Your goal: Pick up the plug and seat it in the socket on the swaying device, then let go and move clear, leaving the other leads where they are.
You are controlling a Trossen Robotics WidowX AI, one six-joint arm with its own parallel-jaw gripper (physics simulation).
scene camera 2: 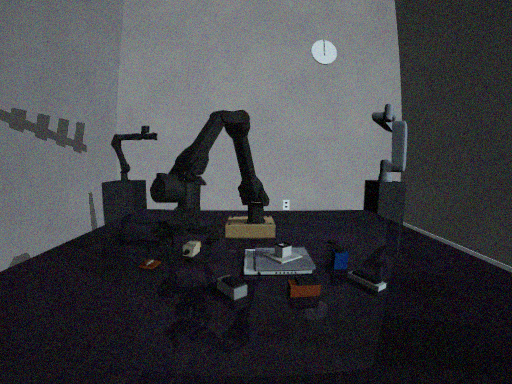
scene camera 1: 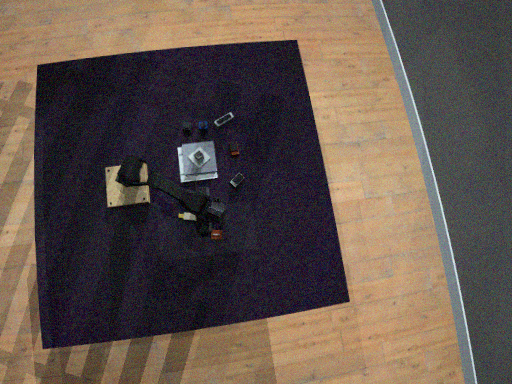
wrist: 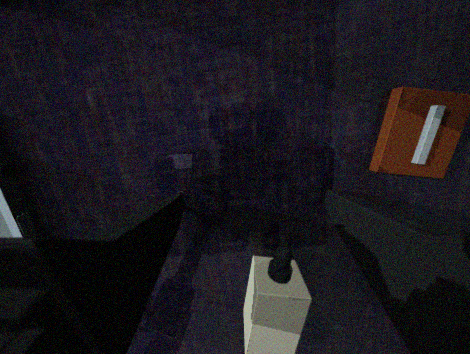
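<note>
The cream plug [scene camera 1: 189, 216] [scene camera 2: 192, 247] [wrist: 276, 312] lies on the dark mat; its yellow tip [scene camera 1: 181, 216] points toward the arm's base in scene camera 1. A black cable end shows on its other side. The swaying device is a grey slab [scene camera 1: 208, 150] [scene camera 2: 305, 261] bearing a tilted white plate with a small socket block [scene camera 1: 199, 156] [scene camera 2: 283, 249]. My gripper [wrist: 253, 198] is open and empty. In the wrist view its dark fingers stand apart, with the plug low between them. The fingers are hard to make out in both scene views.
An orange square with a white bar [scene camera 1: 216, 234] [scene camera 2: 150, 263] [wrist: 430, 135] lies near the plug. A grey block [scene camera 1: 237, 180] [scene camera 2: 232, 288], an orange block [scene camera 1: 234, 149] [scene camera 2: 305, 288], a white strip [scene camera 1: 224, 119] [scene camera 2: 367, 281] and a blue block [scene camera 1: 202, 125] [scene camera 2: 341, 260] lie around the device.
</note>
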